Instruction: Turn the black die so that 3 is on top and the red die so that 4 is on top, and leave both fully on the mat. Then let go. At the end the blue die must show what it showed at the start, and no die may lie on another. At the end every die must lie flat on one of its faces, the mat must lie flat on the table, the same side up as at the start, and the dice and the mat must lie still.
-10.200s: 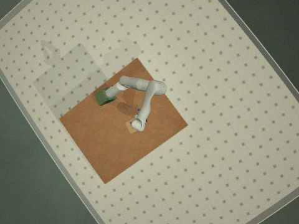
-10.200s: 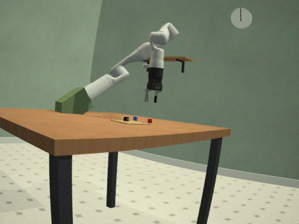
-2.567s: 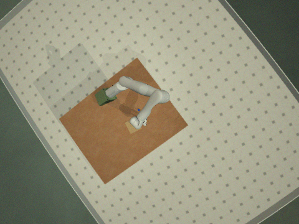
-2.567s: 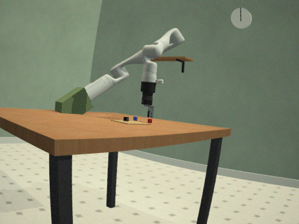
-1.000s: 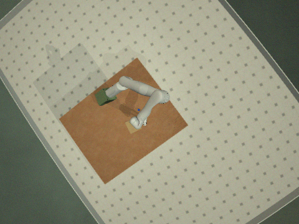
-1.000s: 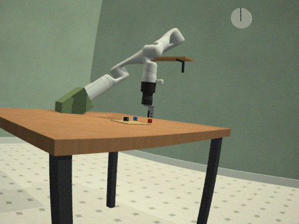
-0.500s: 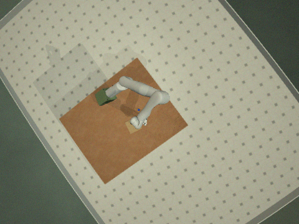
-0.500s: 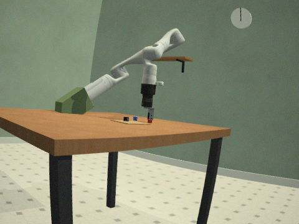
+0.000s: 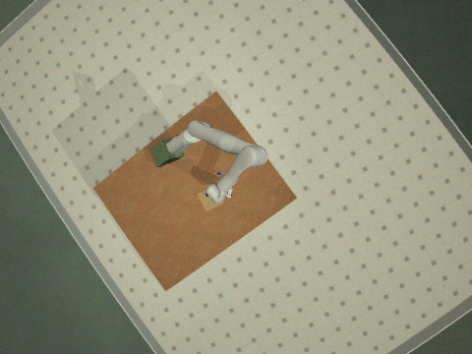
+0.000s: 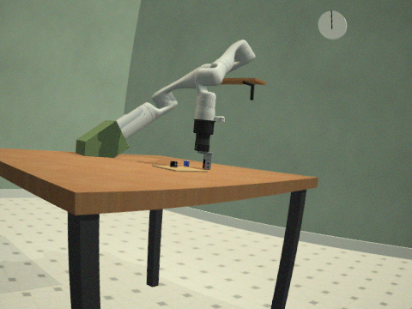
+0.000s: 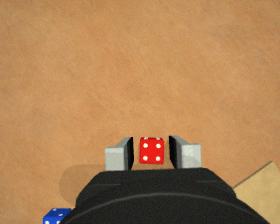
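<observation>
Now: hand 10 mm above the red die. Round my hand: tan mat (140 mm to the right, 20 mm below); blue die (110 mm behind, 10 mm below); black die (30 mm behind, 140 mm to the right, 10 mm below).
</observation>
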